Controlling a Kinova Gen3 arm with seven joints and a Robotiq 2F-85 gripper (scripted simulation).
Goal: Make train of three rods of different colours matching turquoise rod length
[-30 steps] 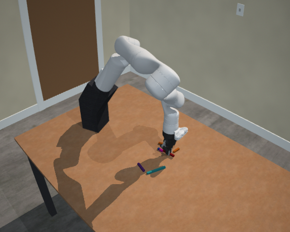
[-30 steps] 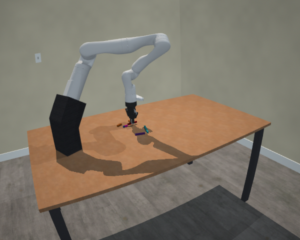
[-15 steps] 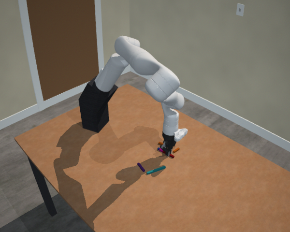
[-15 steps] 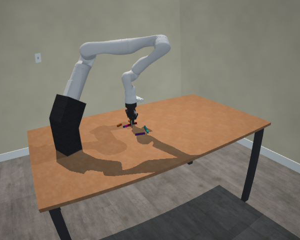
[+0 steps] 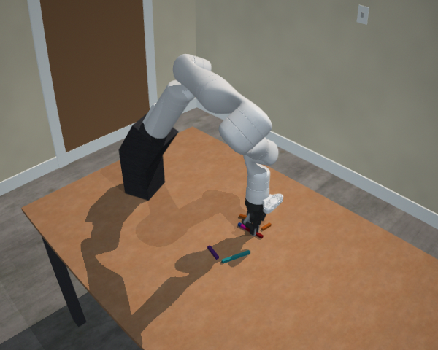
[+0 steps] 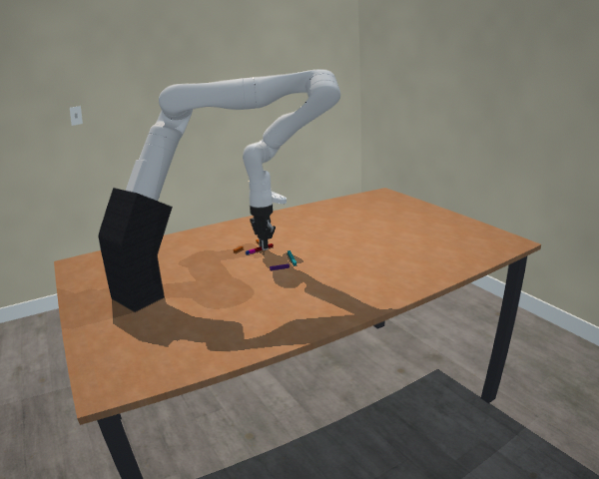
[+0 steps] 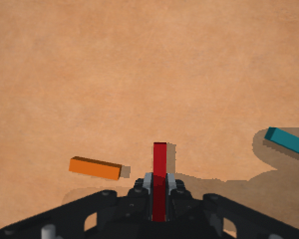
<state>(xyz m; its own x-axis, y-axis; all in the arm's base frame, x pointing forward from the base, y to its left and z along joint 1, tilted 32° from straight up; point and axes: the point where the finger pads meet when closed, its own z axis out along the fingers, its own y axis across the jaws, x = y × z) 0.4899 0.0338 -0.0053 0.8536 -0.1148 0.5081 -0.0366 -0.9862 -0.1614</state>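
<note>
The red rod lies 10 mm below my hand. Round my hand: turquoise rod (130 mm to the right, 20 mm below, 20 mm ahead); then magenta rod (50 mm behind, 20 mm below); then blue rod (60 mm behind, 20 mm below).
</note>
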